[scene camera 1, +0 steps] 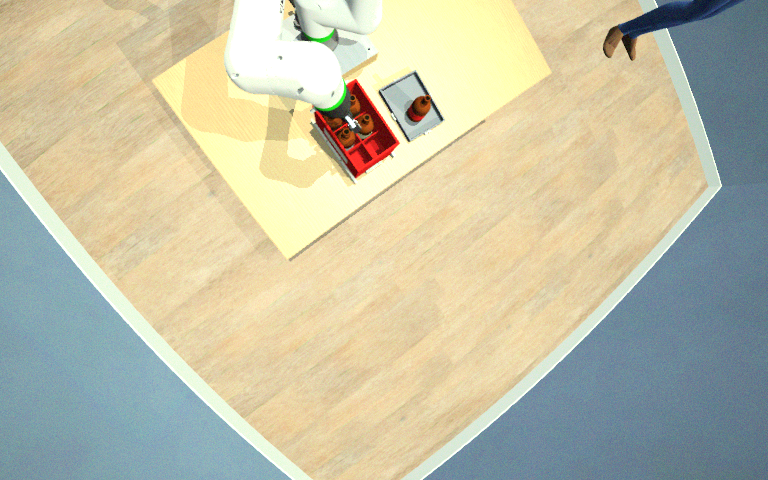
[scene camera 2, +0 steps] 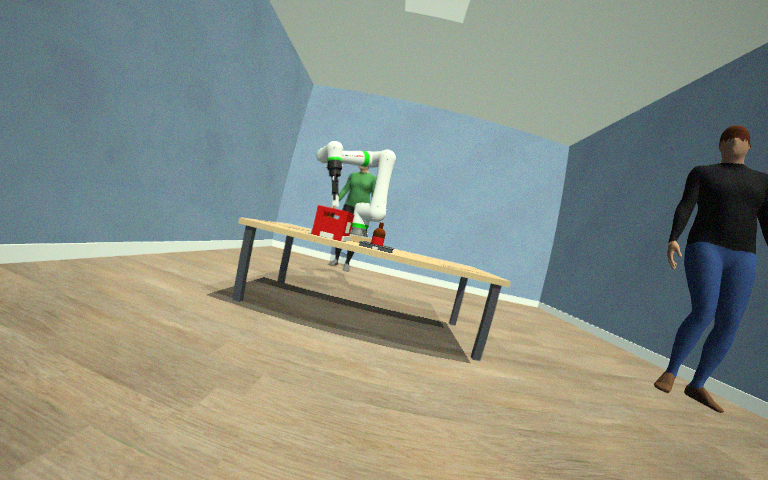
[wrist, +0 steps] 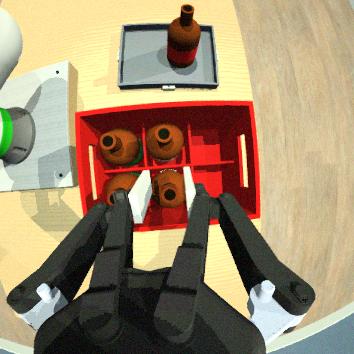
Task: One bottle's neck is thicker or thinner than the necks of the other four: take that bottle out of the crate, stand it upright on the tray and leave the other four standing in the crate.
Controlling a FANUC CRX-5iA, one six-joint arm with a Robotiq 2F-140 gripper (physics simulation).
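Places are measured from the arm's base along level axes (x ahead, y left, z up), in centimetres.
Where they show: gripper, fingertip midpoint: [scene camera 2: 335, 206] [wrist: 166, 179]; arm's base, link origin: [scene camera 1: 320, 38] [scene camera 2: 358, 236] [wrist: 14, 135].
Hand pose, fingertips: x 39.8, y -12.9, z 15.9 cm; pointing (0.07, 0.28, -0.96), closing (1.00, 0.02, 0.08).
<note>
Things, the pixels of their centre, and the offset from my fingertips. "pt": a spot on its surface instead. Level surfaces: height alone.
- red crate, body centre: [wrist: 168, 165] [scene camera 1: 355, 132] [scene camera 2: 334, 224] dx +0.5, dy +1.7, dz -11.2 cm
- far left bottle, body centre: [wrist: 120, 146] [scene camera 1: 351, 107] dx -8.7, dy +6.1, dz -11.4 cm
- far middle bottle, body centre: [wrist: 164, 141] [scene camera 1: 364, 125] dx -0.1, dy +6.6, dz -11.4 cm
- red-labelled bottle, body centre: [wrist: 183, 35] [scene camera 1: 421, 106] [scene camera 2: 379, 235] dx +5.4, dy +31.0, dz -11.7 cm
- grey tray, surface spot: [wrist: 145, 55] pt dx -3.9, dy +31.6, dz -19.4 cm
- wooden table, surface height: dz -19.9 cm
The red crate [scene camera 1: 390, 133] [scene camera 2: 320, 220] [wrist: 165, 104] holds four brown bottles. In the wrist view, a far left bottle [wrist: 120, 150] and a near left bottle [wrist: 117, 184] show green labels. A far middle bottle [wrist: 165, 145] and a near middle bottle [scene camera 1: 346, 138] [wrist: 167, 182] stand beside them. A red-labelled bottle [scene camera 1: 419, 107] [scene camera 2: 378, 236] [wrist: 183, 42] stands upright on the grey tray [scene camera 1: 398, 97] [wrist: 145, 55]. My gripper [scene camera 1: 352, 122] [scene camera 2: 335, 202] [wrist: 166, 179] is open and empty above the crate, its pads either side of the near middle bottle's neck in the wrist view. Neck differences are hard to tell.
The arm's base plate [scene camera 1: 356, 56] [wrist: 50, 145] stands on the wooden table [scene camera 1: 481, 56] [scene camera 2: 441, 264] beside the crate. Crate walls and dividers surround the bottles. A person in a black top [scene camera 2: 727, 209] and one in green [scene camera 2: 359, 186] stand away from the table.
</note>
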